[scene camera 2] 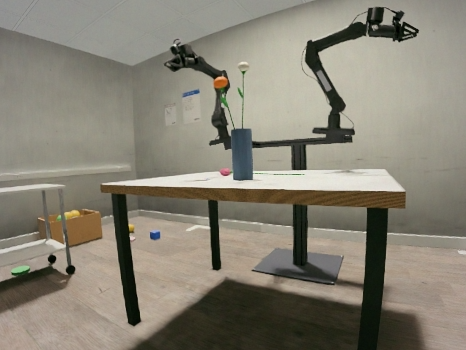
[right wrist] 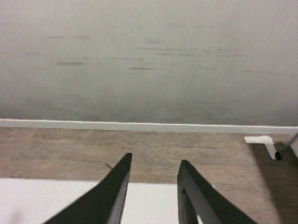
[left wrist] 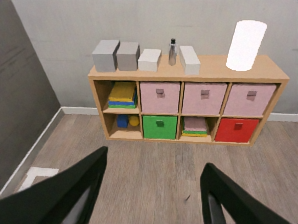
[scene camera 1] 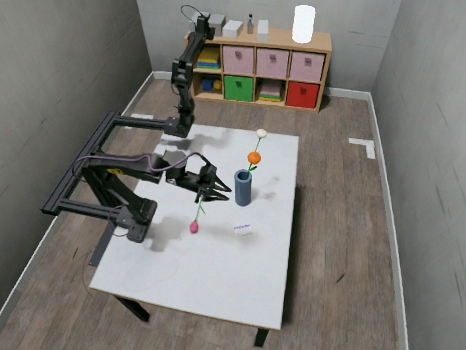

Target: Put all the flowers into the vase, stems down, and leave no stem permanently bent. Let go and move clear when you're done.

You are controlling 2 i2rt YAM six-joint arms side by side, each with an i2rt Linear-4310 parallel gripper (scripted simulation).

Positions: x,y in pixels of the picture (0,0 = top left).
Labels:
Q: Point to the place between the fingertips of my left gripper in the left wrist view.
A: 155,162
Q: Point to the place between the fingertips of my right gripper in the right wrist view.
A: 155,164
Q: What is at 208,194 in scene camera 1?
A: My right gripper.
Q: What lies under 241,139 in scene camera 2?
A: A blue vase.

